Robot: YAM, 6 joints.
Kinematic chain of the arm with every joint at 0, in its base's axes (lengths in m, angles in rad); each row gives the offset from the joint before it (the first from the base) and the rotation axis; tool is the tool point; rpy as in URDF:
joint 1: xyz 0 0 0.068 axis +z
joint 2: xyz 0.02 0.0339 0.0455 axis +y
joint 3: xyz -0.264 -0.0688 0 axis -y
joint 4: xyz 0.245 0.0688 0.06 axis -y
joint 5: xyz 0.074 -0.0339 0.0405 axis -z
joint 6: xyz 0.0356 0 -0.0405 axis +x
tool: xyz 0 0 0 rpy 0 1.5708 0
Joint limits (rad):
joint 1: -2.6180..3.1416
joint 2: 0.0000..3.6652
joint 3: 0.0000..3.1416
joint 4: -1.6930..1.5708
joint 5: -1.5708..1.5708
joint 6: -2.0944..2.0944
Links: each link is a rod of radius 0.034 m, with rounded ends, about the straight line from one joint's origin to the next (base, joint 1, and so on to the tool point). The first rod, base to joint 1, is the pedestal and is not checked.
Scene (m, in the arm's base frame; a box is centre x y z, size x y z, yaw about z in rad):
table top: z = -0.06
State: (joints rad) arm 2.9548 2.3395 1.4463 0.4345 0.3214 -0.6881
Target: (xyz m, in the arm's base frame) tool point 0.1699 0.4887 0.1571
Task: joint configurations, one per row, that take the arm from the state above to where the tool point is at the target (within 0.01 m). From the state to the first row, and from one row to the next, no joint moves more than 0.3 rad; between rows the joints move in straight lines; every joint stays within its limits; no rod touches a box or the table.
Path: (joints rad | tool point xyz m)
1: 2.6731 2.3323 1.4628 0.4386 0.3383 -0.6881 | -0.4442 0.2380 0.1112
2: 2.3914 2.3251 1.4794 0.4426 0.3552 -0.6881 | -0.3624 0.3547 0.1202
3: 2.1096 2.3179 1.4959 0.4467 0.3722 -0.6881 | -0.2505 0.4442 0.1293
4: 1.8279 2.3107 1.5124 0.4507 0.3891 -0.6881 | -0.1173 0.4991 0.1385
5: 1.5462 2.3035 1.5290 0.4548 0.4060 -0.6881 | 0.0267 0.5145 0.1478
6: 1.2645 2.2963 1.5455 0.4588 0.4229 -0.6881 | 0.1699 0.4887 0.1571

